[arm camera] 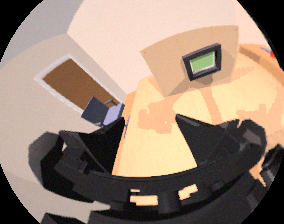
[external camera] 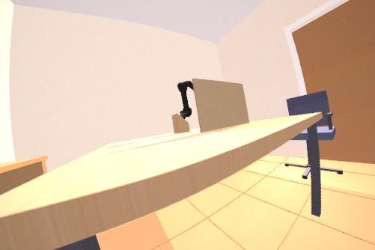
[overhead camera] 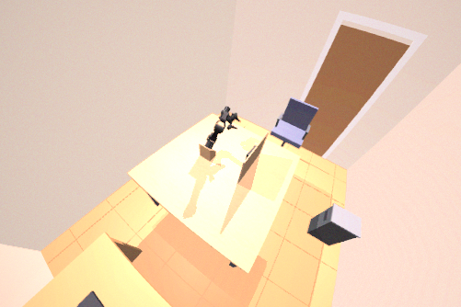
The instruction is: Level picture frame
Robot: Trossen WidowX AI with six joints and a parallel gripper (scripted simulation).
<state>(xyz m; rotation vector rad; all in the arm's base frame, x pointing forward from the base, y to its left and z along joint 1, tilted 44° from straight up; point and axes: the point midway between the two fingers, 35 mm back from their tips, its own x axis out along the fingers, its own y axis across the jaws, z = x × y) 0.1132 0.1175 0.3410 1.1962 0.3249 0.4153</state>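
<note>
My gripper tip is now 270 mm short of the picture frame, 240 mm to the left of it and 80 mm above it. Round my gripper tip: tan wall panel 280 mm ahead, 230 mm to the right, 100 mm below.
</note>
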